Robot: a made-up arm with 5 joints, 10 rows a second.
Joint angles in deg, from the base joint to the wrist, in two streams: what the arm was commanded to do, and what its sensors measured. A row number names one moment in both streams.
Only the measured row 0 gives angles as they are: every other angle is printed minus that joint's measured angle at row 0.
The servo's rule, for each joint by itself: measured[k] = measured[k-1] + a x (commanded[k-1-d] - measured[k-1]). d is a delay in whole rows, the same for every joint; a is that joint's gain. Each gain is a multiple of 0.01, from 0.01 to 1. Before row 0 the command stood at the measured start. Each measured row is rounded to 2 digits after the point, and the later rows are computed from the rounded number. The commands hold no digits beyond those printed.
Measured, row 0:
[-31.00 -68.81 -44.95 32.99 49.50]
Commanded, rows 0 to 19:
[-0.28 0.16 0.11 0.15 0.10]
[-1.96 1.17 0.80 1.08 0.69]
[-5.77 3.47 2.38 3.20 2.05]
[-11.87 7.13 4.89 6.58 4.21]
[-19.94 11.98 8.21 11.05 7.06]
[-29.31 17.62 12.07 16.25 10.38]
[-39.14 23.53 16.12 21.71 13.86]
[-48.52 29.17 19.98 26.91 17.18]
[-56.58 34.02 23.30 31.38 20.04]
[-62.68 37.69 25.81 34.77 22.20]
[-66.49 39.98 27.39 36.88 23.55]
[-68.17 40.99 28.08 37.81 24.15]
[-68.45 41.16 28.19 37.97 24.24]
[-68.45 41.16 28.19 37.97 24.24]
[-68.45 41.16 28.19 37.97 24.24]
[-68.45 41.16 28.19 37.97 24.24]
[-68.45 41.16 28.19 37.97 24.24]
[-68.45 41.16 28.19 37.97 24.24]
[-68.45 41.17 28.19 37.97 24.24]
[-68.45 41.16 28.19 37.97 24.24]
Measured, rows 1 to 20:
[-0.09 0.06 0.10 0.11 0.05]
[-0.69 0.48 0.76 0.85 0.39]
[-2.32 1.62 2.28 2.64 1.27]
[-5.38 3.71 4.73 5.63 2.83]
[-10.04 6.85 8.00 9.75 5.07]
[-16.21 10.94 11.83 14.69 7.88]
[-23.55 15.72 15.86 20.03 11.05]
[-31.54 20.83 19.73 25.26 14.30]
[-39.55 25.84 23.09 29.91 17.34]
[-46.95 30.34 25.65 33.60 19.92]
[-53.20 34.00 27.29 36.09 21.84]
[-57.99 36.66 28.03 37.40 23.06]
[-61.34 38.37 28.18 37.83 23.69]
[-63.62 39.43 28.19 37.94 23.98]
[-65.17 40.09 28.19 37.96 24.12]
[-66.22 40.50 28.19 37.97 24.18]
[-66.93 40.75 28.19 37.97 24.21]
[-67.42 40.91 28.19 37.97 24.23]
[-67.75 41.01 28.19 37.97 24.24]
[-67.97 41.07 28.19 37.97 24.24]
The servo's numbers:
d 0
a 0.32 0.38 0.94 0.76 0.53

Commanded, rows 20 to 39:
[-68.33 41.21 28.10 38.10 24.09]
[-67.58 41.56 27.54 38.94 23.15]
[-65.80 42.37 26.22 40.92 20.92]
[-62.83 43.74 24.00 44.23 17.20]
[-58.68 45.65 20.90 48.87 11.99]
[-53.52 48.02 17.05 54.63 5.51]
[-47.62 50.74 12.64 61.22 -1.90]
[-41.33 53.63 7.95 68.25 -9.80]
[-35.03 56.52 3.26 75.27 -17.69]
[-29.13 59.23 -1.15 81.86 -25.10]
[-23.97 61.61 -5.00 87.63 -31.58]
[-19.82 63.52 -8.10 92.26 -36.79]
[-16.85 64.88 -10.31 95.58 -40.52]
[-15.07 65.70 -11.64 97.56 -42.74]
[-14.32 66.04 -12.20 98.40 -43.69]
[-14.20 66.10 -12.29 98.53 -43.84]
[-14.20 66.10 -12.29 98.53 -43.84]
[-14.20 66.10 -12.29 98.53 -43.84]
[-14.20 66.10 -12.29 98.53 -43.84]
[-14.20 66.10 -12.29 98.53 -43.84]
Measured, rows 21 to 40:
[-68.09 41.12 28.11 38.07 24.16]
[-67.93 41.29 27.57 38.73 23.62]
[-67.25 41.70 26.30 40.39 22.19]
[-65.84 42.48 24.14 43.31 19.55]
[-63.55 43.68 21.09 47.54 15.54]
[-60.34 45.33 17.29 52.93 10.22]
[-56.27 47.39 12.92 59.23 3.80]
[-51.49 49.76 8.25 66.09 -3.41]
[-46.22 52.33 3.56 73.07 -10.98]
[-40.75 54.95 -0.87 79.75 -18.46]
[-35.38 57.48 -4.75 85.74 -25.41]
[-30.40 59.78 -7.90 90.70 -31.44]
[-26.06 61.72 -10.17 94.41 -36.25]
[-22.54 63.23 -11.55 96.80 -39.69]
[-19.91 64.30 -12.16 98.02 -41.81]
[-18.08 64.98 -12.28 98.41 -42.89]
[-16.84 65.41 -12.29 98.50 -43.39]
[-16.00 65.67 -12.29 98.52 -43.63]
[-15.42 65.83 -12.29 98.53 -43.74]
[-15.03 65.93 -12.29 98.53 -43.79]

